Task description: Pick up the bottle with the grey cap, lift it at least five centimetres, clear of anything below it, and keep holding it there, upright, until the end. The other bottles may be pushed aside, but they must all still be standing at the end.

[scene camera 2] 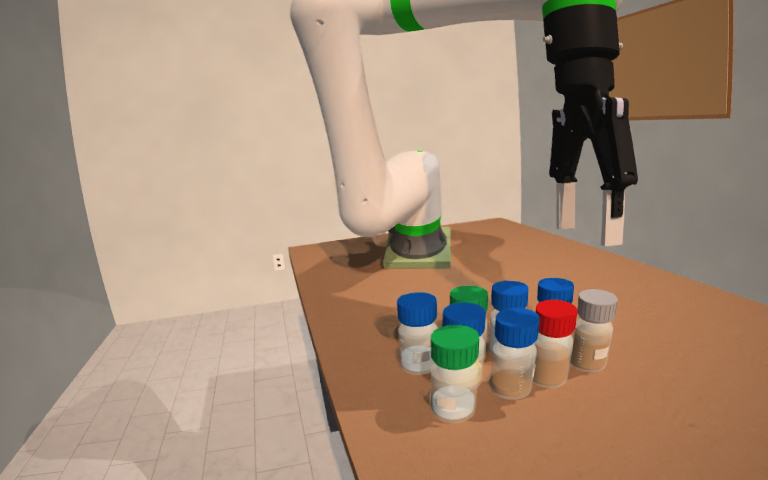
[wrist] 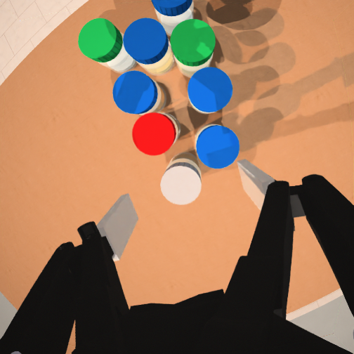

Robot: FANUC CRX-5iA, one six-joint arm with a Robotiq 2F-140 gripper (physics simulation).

Path:
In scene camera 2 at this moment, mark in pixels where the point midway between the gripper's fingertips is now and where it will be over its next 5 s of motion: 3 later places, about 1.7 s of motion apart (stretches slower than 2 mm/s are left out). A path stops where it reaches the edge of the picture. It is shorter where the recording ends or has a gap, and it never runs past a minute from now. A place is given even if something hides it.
The gripper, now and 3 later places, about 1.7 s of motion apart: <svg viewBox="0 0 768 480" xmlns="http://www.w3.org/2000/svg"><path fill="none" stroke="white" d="M586 235L579 278L581 280L586 293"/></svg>

